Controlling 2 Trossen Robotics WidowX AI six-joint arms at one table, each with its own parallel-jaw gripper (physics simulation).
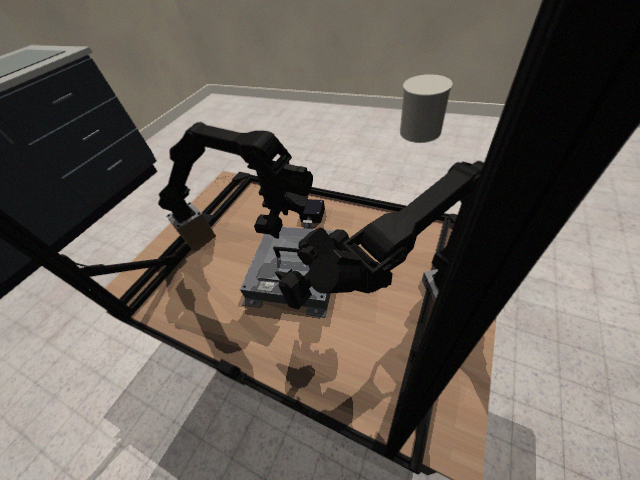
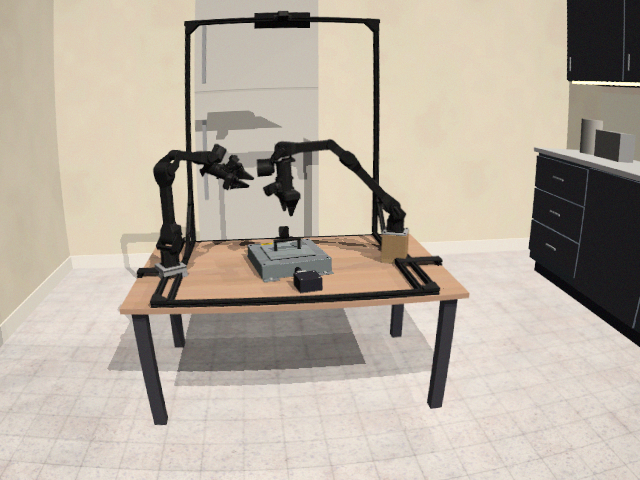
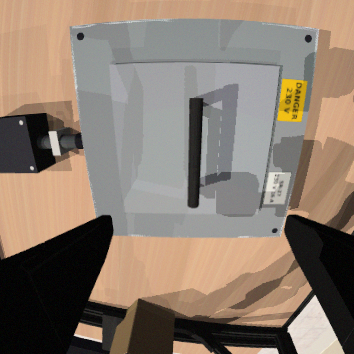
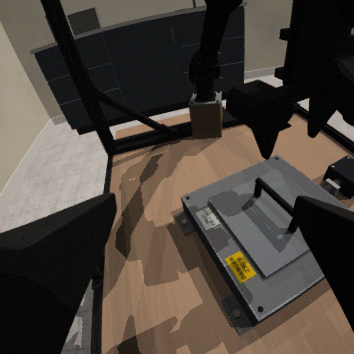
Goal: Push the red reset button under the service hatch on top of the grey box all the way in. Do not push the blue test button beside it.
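The grey box (image 1: 256, 268) (image 2: 289, 269) (image 3: 95, 150) (image 4: 280, 295) stands mid-table. Its service hatch (image 3: 155, 150) (image 4: 265, 255) lies flat and closed on top, with a black bar handle (image 2: 287, 239) (image 3: 195, 150) (image 4: 275, 196) standing up from it. The red reset button and blue test button do not show; the hatch hides what is under it. My left gripper (image 2: 291, 212) (image 3: 199, 223) (image 4: 288, 146) is open and empty, pointing down above the box, clear of the handle. My right gripper (image 2: 250, 181) (image 4: 206, 203) is open and empty, higher up, tilted toward the box from the other side.
A small dark box (image 1: 313, 210) (image 2: 308, 281) (image 3: 22, 143) (image 4: 344, 170) is joined to the grey box by a short connector. A brown block (image 1: 193, 229) (image 2: 394, 246) (image 4: 206, 120) supports the left arm's base. Black frame rails edge the table. Both forearms come near each other above the box.
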